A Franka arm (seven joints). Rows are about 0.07 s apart.
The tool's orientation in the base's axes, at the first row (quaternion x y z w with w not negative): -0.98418, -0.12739, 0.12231, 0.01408
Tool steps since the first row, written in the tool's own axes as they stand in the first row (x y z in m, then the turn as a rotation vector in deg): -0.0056, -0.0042, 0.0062, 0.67, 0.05, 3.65; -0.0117, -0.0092, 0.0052, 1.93, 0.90, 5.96; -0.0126, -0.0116, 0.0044, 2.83, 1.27, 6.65; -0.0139, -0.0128, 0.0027, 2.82, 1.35, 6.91
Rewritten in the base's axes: -0.0078, 0.0026, -0.0044, -0.25, 0.11, -3.70; -0.0145, 0.0059, -0.0017, 0.58, -0.40, -6.29; -0.0158, 0.0080, -0.0006, 1.34, -0.53, -7.19; -0.0169, 0.0088, 0.0014, 1.29, -0.61, -7.45
